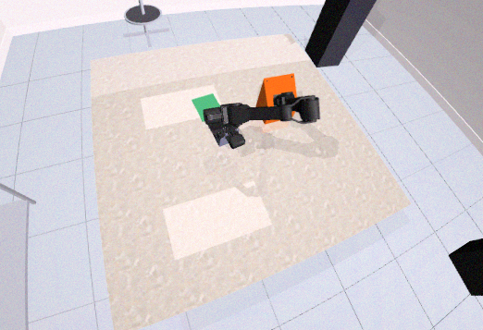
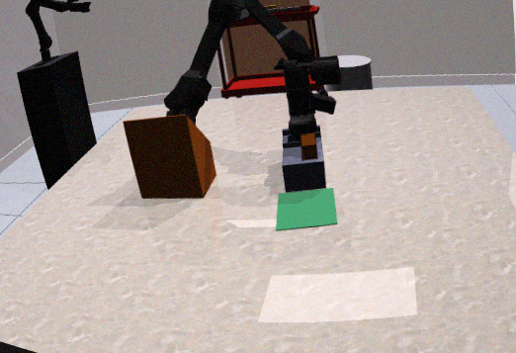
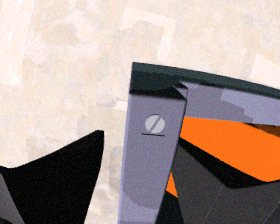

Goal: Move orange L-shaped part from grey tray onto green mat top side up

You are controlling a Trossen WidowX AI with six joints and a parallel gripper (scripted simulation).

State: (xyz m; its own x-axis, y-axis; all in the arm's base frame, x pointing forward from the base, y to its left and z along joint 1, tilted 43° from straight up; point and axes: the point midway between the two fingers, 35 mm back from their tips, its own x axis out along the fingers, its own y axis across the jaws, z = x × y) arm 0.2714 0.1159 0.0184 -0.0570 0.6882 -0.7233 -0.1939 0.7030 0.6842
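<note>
Right now my gripper tip is 50 mm to the left of the orange L-shaped part and 10 mm below it. Also, from my gripper tip: green mat 220 mm to the right, 50 mm below, 40 mm ahead.
</note>
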